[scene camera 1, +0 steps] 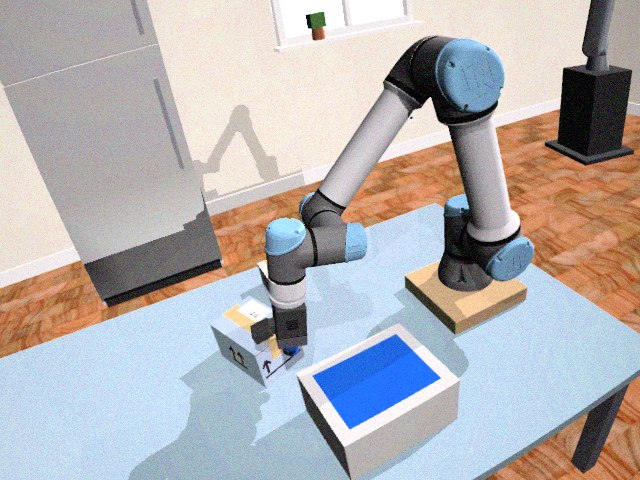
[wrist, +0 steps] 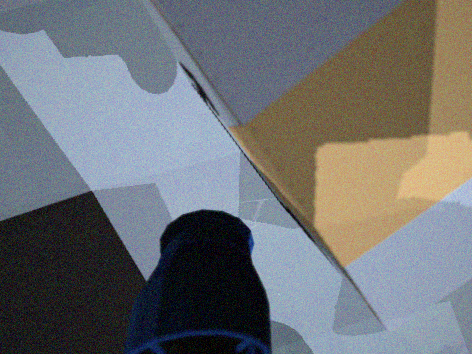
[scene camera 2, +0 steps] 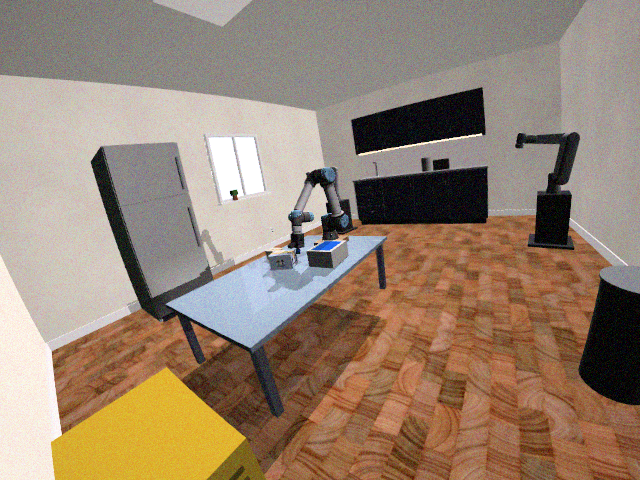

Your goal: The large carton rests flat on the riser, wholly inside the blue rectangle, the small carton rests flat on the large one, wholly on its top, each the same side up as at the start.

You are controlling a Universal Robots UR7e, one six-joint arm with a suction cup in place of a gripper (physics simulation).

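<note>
The large grey carton [scene camera 1: 239,352] [scene camera 2: 281,260] with tan tape [wrist: 357,105] and a white label lies flat on the table, left of the riser. My suction cup [scene camera 1: 290,351] [scene camera 2: 296,251] [wrist: 206,218] is low at the carton's right end, just past its top edge. In the wrist view the tip shows over the table, not over the carton's top, and it holds nothing. The white riser [scene camera 1: 404,424] [scene camera 2: 328,259] bears the blue rectangle [scene camera 1: 375,378] [scene camera 2: 326,246], which is bare.
The table [scene camera 1: 151,405] runs left and forward. The arm's base stands on a wooden plinth [scene camera 1: 461,311] at the back right. A grey fridge [scene camera 1: 128,143] stands beyond the table's left end. The riser's dark side is close beside the cup.
</note>
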